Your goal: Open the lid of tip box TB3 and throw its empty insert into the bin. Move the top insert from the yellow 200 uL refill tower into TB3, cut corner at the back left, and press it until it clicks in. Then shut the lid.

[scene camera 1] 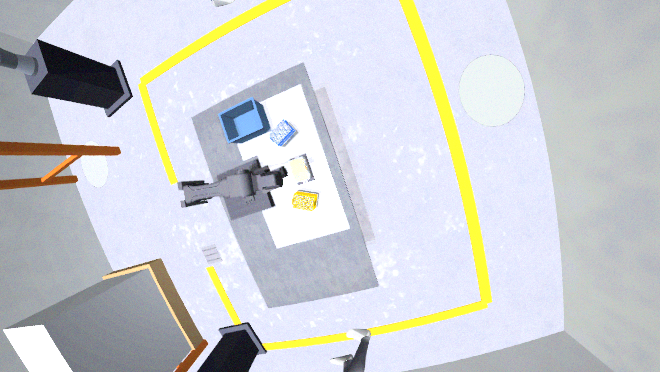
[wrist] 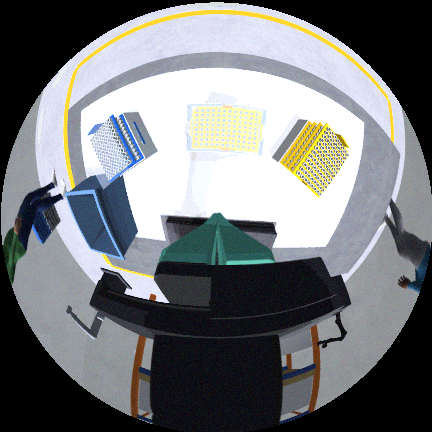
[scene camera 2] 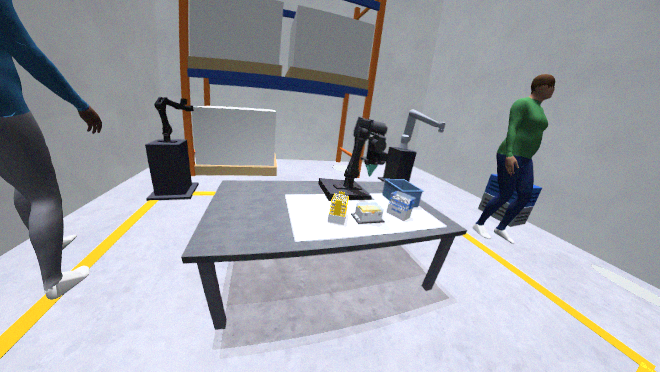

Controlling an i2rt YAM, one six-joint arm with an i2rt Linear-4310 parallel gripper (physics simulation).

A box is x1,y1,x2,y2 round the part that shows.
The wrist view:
blue-and-white tip box: [81,111,157,188], on a grey table
yellow insert: [291,122,348,196]
